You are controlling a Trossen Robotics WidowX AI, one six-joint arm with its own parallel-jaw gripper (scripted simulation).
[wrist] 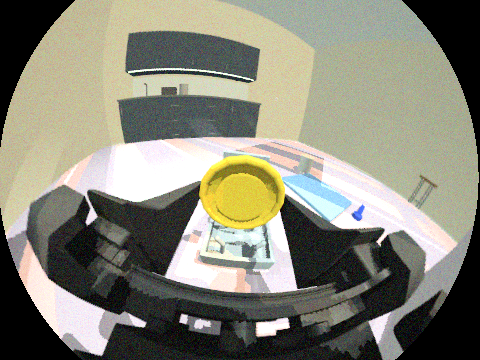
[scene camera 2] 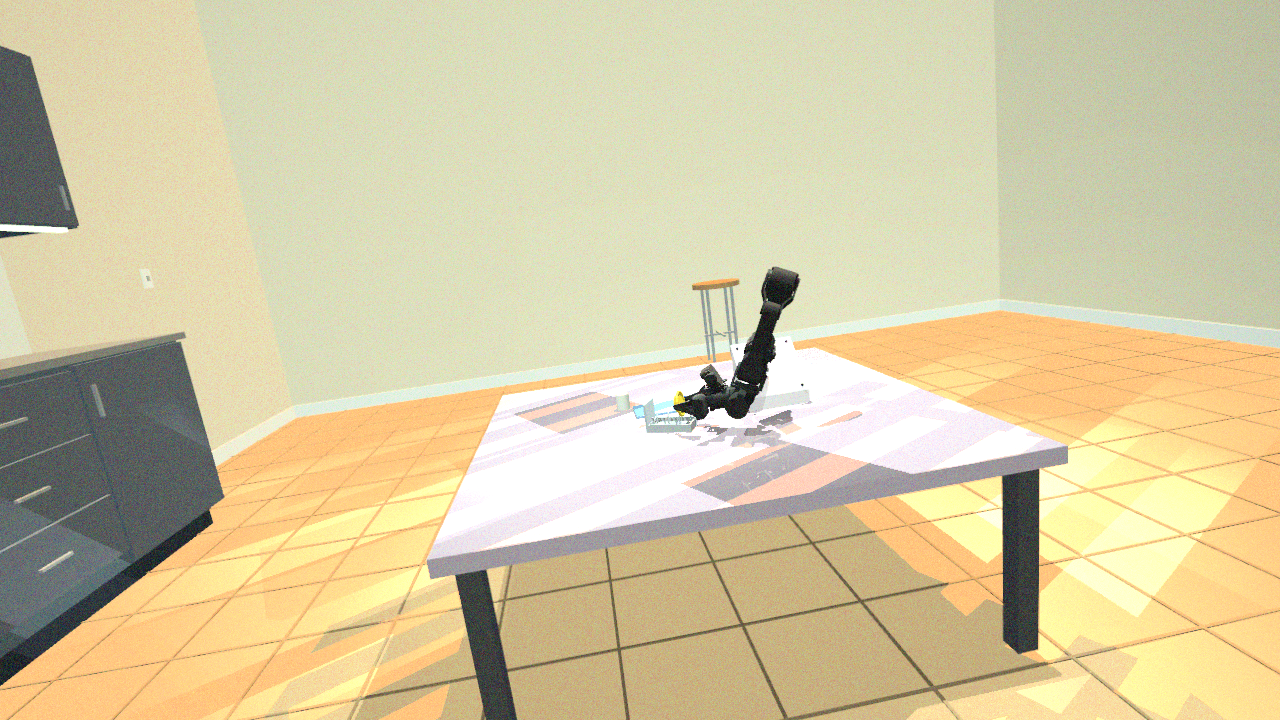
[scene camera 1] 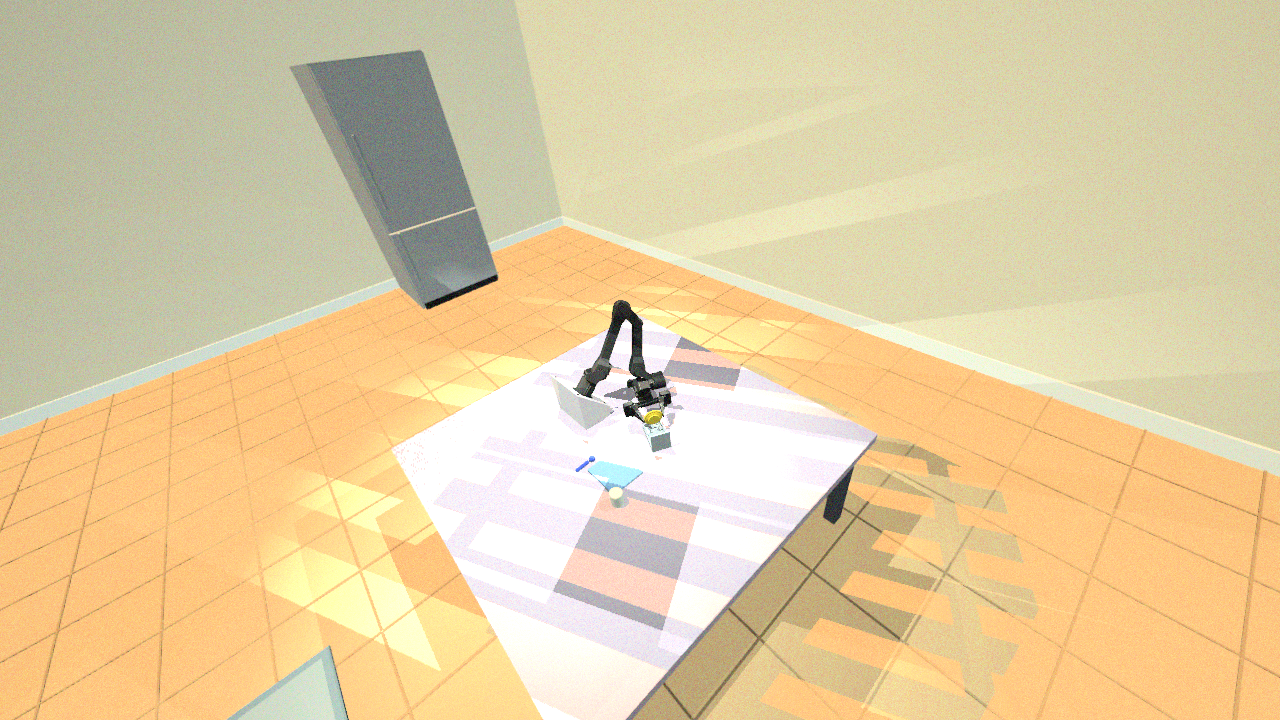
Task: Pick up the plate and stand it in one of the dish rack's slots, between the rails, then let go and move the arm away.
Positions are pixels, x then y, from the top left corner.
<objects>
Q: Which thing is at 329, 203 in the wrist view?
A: A light blue mat.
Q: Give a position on a light blue mat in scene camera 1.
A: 614, 470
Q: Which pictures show my gripper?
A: The wrist view, scene camera 2 and scene camera 1: all of them.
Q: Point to a dish rack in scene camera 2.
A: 653, 424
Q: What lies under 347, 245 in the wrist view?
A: My gripper.
</objects>
